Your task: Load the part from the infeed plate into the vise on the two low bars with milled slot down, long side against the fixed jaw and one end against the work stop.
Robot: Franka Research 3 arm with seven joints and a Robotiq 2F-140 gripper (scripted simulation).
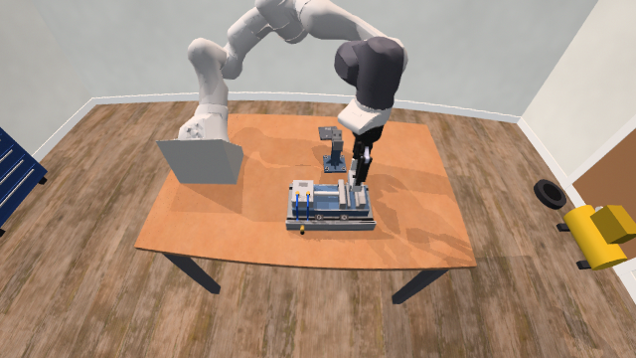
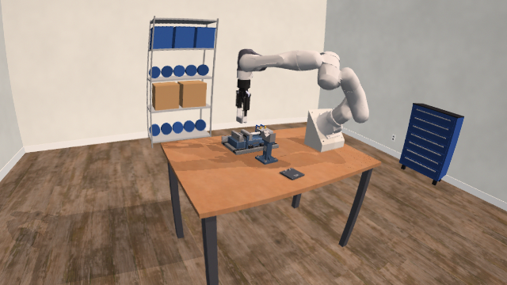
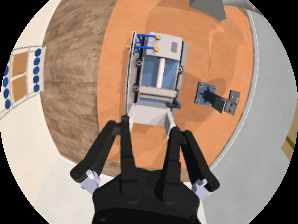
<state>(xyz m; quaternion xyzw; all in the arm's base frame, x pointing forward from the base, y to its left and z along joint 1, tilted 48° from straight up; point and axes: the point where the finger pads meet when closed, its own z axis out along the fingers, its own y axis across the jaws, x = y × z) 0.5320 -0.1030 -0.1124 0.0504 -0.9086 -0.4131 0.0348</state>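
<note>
The fixed jaw lies 12 cm below my hand, 3 cm ahead of it and 2 cm to the left of it. From my hand the other things lie so: part: 3 cm below; then air cylinder: 16 cm behind, 12 cm below; then vise: 16 cm below, 7 cm behind, 1 cm to the left.
</note>
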